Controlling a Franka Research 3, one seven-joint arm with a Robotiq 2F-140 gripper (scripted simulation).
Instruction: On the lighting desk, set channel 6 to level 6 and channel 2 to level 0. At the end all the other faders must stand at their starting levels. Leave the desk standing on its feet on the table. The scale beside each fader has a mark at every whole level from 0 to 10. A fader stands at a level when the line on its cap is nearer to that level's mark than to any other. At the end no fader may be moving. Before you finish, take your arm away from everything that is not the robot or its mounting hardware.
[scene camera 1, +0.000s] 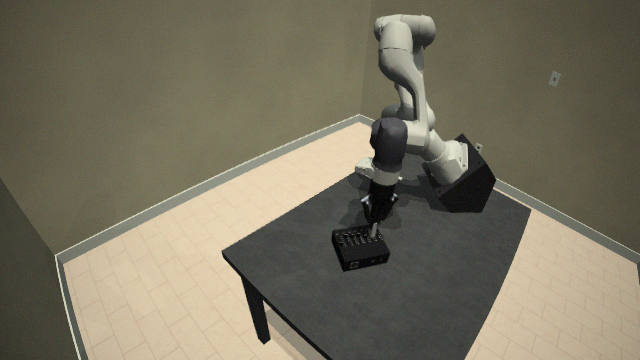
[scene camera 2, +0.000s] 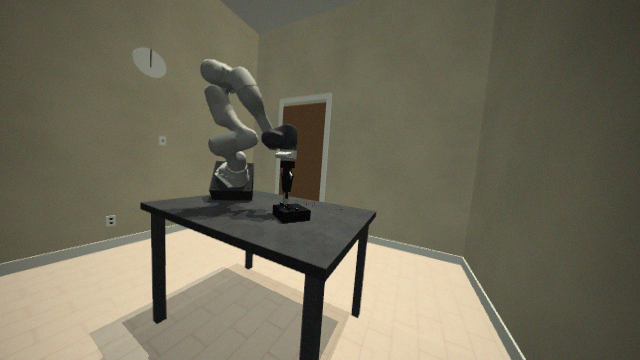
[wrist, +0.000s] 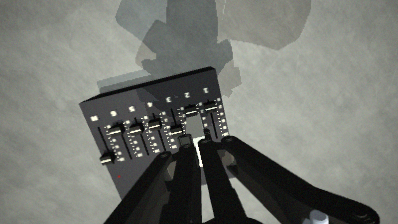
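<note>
Visible here: my gripper (scene camera 1: 371, 234), (wrist: 195, 125).
</note>
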